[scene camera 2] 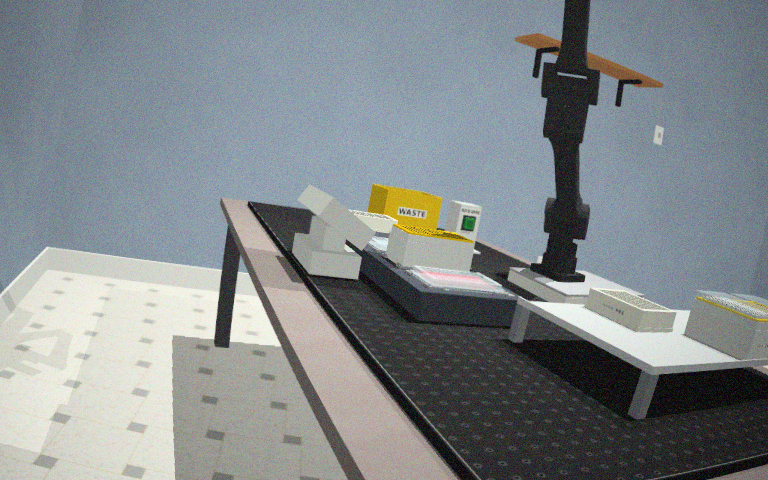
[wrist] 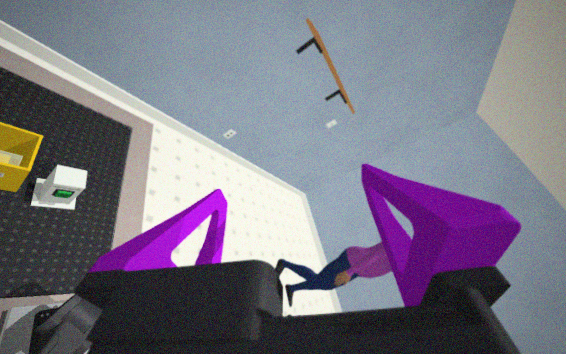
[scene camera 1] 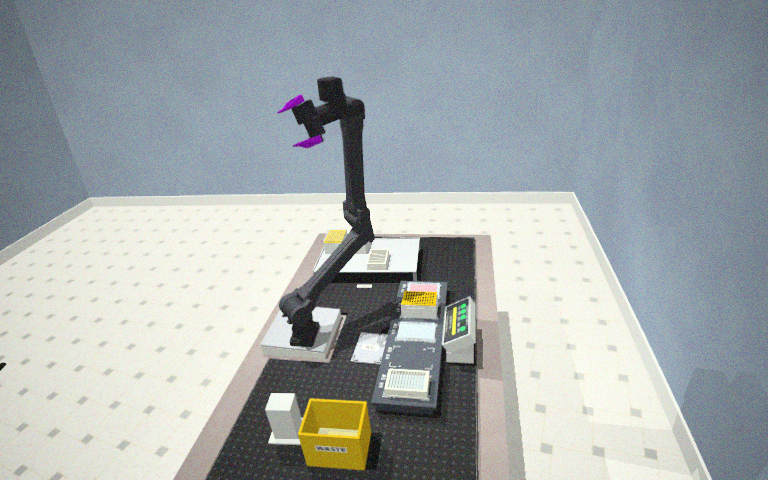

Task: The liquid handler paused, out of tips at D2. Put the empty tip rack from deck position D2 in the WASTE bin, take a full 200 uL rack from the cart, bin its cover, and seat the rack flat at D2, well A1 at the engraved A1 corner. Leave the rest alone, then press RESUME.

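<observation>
My gripper is open and empty, raised high above the table. The yellow WASTE bin has a pale thing inside that I cannot identify. On the dark deck are a yellow-topped tip rack, a cream rack, a pale blue plate and a pink plate. Position labels are unreadable. The white cart bears a yellow-topped rack, a cream rack and, in scene camera 2, a covered yellow-rimmed rack. The green RESUME button is on a white box.
A tilted screen stands beside the deck; its back shows in scene camera 2. A pale flat card lies between arm base and deck. A wall shelf and a person are in the background. The arm partly hides the cart.
</observation>
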